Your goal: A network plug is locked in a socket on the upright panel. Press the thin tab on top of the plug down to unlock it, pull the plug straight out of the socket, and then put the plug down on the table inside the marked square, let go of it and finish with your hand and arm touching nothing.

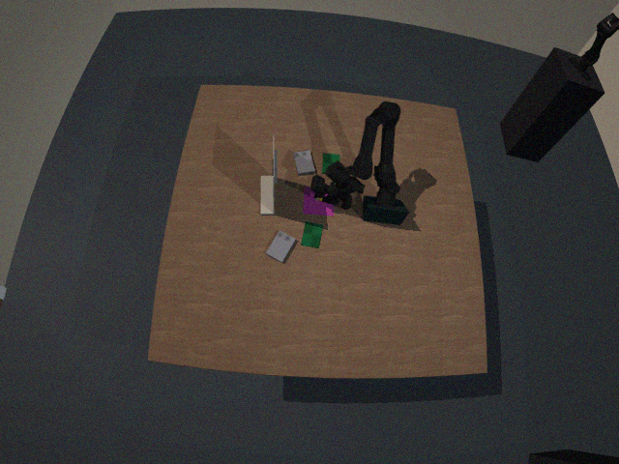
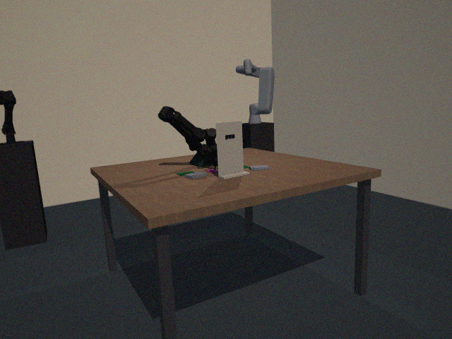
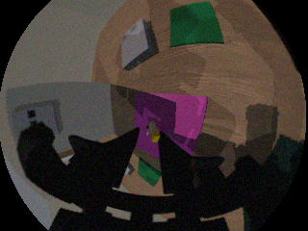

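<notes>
Right now my gripper tip is 10 mm past the magenta marked square and 20 mm above it. From my gripper tip the other things lie so: pale upright panel (180 mm ahead, 110 mm above).
</notes>
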